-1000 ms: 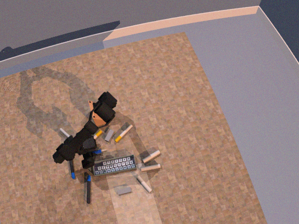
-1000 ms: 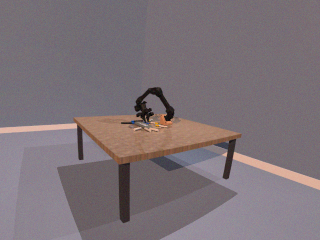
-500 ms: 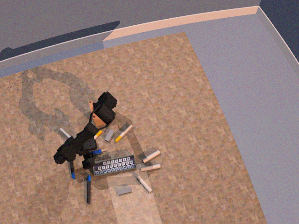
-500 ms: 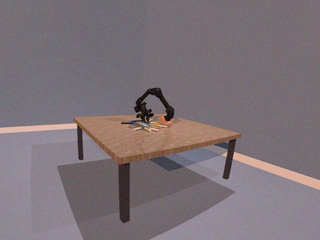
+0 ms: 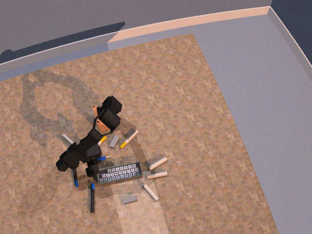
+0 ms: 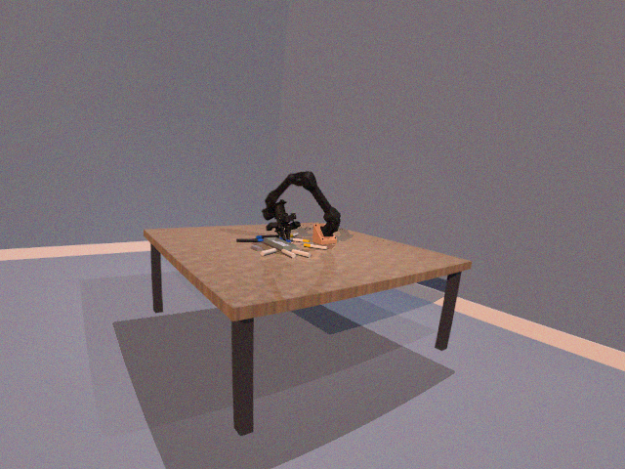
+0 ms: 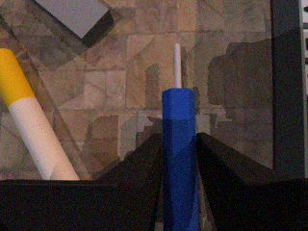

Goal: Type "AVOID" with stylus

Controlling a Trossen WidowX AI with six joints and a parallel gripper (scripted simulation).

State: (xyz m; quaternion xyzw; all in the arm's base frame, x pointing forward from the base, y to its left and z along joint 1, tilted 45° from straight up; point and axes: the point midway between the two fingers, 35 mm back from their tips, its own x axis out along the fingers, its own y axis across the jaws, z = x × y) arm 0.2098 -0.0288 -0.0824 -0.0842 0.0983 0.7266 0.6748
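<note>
Now: gripper tip 90 mm to the right of the grey block and 70 mm past it. Round my gripper tip: blue stylus: 10 mm to the left.
</note>
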